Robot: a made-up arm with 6 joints.
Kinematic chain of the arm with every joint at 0, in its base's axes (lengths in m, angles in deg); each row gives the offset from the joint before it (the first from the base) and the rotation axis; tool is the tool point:
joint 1: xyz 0 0 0.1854 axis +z
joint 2: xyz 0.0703 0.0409 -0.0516 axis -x
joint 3: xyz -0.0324 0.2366 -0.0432 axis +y
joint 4: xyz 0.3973 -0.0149 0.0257 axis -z
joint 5: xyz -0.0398 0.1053 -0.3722 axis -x
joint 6: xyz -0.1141 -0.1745 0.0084 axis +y
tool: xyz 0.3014 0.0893 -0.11
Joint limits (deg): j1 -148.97..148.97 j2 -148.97..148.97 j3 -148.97..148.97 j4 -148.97..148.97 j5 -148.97..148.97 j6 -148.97..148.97
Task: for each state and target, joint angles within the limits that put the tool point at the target. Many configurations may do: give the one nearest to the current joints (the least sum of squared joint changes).
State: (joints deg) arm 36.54 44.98 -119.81 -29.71 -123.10 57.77
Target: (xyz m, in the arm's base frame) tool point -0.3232 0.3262 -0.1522
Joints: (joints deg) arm 55.89 52.43 -128.16 -32.55 -141.39 59.59
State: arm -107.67 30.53 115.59 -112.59 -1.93 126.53
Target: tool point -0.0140 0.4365 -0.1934
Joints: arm -119.32 4.12 94.06 -83.63 6.53 148.97
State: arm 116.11 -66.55 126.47 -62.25 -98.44 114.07
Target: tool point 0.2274 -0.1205 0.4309
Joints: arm 117.46 -64.02 130.01 -50.08 -94.77 107.14
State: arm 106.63 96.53 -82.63 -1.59 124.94 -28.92
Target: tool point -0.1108 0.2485 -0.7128
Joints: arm 95.62 136.99 -109.57 23.62 127.23 -73.47
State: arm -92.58 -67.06 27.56 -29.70 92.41 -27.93
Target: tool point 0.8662 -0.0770 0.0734
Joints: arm -79.24 -46.52 38.68 -3.51 112.70 -45.74
